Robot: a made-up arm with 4 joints.
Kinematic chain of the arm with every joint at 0, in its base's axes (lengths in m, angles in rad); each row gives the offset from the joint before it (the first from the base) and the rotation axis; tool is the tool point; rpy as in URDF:
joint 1: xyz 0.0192 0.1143 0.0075 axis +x
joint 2: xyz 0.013 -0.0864 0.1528 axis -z
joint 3: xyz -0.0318 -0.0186 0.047 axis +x
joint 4: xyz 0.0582 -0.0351 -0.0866 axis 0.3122 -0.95 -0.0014
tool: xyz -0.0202 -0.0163 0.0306 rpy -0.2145 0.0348 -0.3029
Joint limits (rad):
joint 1: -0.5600..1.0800
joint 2: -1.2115..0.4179
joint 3: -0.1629..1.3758
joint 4: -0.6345..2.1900
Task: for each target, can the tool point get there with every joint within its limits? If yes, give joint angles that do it. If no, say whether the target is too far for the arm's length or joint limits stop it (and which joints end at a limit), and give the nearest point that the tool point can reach.
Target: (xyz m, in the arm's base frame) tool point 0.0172 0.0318 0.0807
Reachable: yes | joints 0.5419 -0.2311 1.1321 1.4547
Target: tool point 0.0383 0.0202 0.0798
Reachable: yes | joints 0.0446 -0.8192 0.5329 1.6054
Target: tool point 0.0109 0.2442 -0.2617
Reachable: no: joint limits stop it (at a limit: joint 1, joint 2, joint 4) | nearest point 0.0333 -0.0079 -0.0753 | short by 0.314 m
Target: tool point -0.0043 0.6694 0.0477
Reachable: no: too far | nearest point 0.0257 0.1910 0.1123 | short by 0.484 m
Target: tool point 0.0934 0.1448 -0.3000
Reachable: no: joint limits stop it (at a limit: joint 1, joint 4) | nearest point 0.0567 -0.0269 -0.0925 | short by 0.272 m
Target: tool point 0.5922 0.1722 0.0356
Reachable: no: too far | nearest point 0.1186 0.0758 0.1319 | short by 0.493 m
